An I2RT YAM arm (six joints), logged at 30 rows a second.
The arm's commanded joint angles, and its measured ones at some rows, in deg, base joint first. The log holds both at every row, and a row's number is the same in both.
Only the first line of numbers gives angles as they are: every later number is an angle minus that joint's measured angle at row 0.
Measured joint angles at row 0: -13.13 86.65 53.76 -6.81 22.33 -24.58
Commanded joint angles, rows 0 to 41: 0.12 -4.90 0.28 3.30 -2.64 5.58; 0.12 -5.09 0.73 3.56 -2.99 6.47; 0.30 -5.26 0.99 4.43 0.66 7.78; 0.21 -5.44 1.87 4.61 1.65 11.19; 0.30 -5.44 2.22 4.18 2.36 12.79; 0.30 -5.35 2.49 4.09 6.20 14.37; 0.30 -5.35 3.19 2.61 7.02 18.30; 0.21 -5.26 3.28 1.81 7.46 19.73; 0.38 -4.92 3.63 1.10 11.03 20.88; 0.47 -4.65 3.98 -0.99 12.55 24.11; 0.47 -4.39 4.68 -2.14 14.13 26.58; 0.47 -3.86 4.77 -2.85 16.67 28.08; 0.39 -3.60 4.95 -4.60 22.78 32.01; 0.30 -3.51 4.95 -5.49 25.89 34.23; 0.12 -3.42 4.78 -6.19 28.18 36.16; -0.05 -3.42 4.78 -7.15 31.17 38.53; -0.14 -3.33 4.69 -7.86 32.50 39.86; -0.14 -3.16 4.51 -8.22 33.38 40.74; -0.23 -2.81 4.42 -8.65 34.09 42.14; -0.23 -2.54 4.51 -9.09 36.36 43.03; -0.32 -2.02 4.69 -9.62 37.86 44.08; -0.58 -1.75 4.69 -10.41 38.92 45.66; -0.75 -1.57 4.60 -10.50 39.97 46.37; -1.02 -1.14 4.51 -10.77 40.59 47.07; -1.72 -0.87 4.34 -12.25 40.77 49.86; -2.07 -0.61 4.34 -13.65 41.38 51.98; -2.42 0.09 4.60 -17.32 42.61 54.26; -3.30 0.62 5.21 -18.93 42.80 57.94; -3.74 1.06 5.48 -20.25 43.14 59.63; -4.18 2.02 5.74 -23.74 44.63 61.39; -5.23 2.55 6.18 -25.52 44.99 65.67; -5.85 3.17 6.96 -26.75 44.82 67.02; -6.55 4.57 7.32 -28.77 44.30 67.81; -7.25 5.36 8.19 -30.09 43.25 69.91; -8.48 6.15 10.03 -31.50 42.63 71.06; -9.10 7.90 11.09 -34.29 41.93 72.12; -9.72 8.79 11.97 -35.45 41.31 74.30; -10.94 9.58 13.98 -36.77 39.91 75.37; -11.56 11.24 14.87 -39.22 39.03 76.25; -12.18 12.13 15.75 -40.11 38.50 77.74; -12.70 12.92 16.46 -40.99 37.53 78.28; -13.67 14.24 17.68 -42.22 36.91 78.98
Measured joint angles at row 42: -11.95 12.20 13.83 -35.17 38.03 71.76
